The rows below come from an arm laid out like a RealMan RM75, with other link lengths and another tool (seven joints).
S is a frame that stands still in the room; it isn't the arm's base.
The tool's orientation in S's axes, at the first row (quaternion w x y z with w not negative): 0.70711, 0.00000, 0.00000, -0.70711
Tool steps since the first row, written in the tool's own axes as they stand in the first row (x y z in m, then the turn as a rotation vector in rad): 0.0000, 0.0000, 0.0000, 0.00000, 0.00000, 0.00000; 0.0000, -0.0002, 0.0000, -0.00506, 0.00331, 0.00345; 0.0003, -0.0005, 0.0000, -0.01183, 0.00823, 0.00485; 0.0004, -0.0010, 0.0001, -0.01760, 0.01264, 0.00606; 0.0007, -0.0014, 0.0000, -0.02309, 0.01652, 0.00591; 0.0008, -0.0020, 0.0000, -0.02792, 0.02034, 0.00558
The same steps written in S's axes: 0.0000, 0.0000, 0.0000, 0.00000, 0.00000, 0.00000; -0.0002, 0.0000, 0.0000, 0.00331, 0.00506, 0.00345; -0.0005, -0.0003, 0.0000, 0.00823, 0.01183, 0.00485; -0.0010, -0.0004, 0.0001, 0.01264, 0.01760, 0.00606; -0.0014, -0.0007, 0.0000, 0.01652, 0.02309, 0.00591; -0.0020, -0.0008, 0.0000, 0.02034, 0.02792, 0.00558
